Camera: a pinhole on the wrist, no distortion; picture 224 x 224 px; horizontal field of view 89.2 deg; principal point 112.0 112.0 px. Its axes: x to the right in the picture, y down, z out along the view. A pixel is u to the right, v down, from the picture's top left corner.
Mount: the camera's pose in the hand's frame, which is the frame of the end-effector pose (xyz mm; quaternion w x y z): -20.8 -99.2 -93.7 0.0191 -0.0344 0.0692 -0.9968
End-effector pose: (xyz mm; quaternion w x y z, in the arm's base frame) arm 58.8 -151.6 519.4 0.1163 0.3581 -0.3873 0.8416
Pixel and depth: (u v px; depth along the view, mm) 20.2 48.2 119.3
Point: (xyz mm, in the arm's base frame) 35.6 -147.9 613.6
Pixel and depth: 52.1 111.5 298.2
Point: 106.4 -215.9 787.9
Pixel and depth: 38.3 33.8 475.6
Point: -39.3 -588.5 813.7
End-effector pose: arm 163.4 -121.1 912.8 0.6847 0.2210 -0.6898 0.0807
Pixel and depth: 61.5 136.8 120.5
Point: 206.3 -260.8 926.5
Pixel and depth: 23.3 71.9 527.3
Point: -221.7 -352.1 1310.4
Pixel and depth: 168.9 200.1 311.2
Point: 146.0 -516.0 686.2
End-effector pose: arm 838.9 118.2 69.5 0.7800 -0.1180 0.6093 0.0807
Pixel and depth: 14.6 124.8 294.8
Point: 1108.6 8.5 -121.8
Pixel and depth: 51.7 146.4 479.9
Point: 1305.6 -75.2 -90.0
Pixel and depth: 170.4 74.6 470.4
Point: 1167.9 218.1 391.6
